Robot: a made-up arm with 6 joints.
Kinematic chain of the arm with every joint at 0, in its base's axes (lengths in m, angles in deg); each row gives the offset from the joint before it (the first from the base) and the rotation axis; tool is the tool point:
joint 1: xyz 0 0 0.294 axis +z
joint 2: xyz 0 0 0 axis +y
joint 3: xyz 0 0 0.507 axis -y
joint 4: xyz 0 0 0 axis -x
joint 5: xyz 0.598 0 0 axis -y
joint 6: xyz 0 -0.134 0 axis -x
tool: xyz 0 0 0
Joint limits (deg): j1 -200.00..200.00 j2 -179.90..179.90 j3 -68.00..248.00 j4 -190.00..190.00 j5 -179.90..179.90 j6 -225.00..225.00
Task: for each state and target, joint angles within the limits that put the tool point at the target. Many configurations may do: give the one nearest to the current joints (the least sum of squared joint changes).
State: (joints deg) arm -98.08 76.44 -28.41 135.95 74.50 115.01
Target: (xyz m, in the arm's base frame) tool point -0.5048 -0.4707 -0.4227
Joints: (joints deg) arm -142.76 106.21 24.51 121.11 74.50 115.01
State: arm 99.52 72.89 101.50 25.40 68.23 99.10
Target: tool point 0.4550 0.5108 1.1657
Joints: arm 58.68 44.23 97.06 23.20 68.23 99.10
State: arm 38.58 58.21 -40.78 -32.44 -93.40 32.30
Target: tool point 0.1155 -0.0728 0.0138
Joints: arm 26.56 71.65 -55.10 -29.39 -93.40 32.30
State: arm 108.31 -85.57 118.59 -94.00 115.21 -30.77
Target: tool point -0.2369 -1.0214 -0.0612
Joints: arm 77.93 -99.23 119.85 -97.74 115.21 -30.77
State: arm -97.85 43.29 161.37 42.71 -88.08 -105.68
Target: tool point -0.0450 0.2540 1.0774
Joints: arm -101.66 30.44 166.61 44.61 -88.08 -105.68
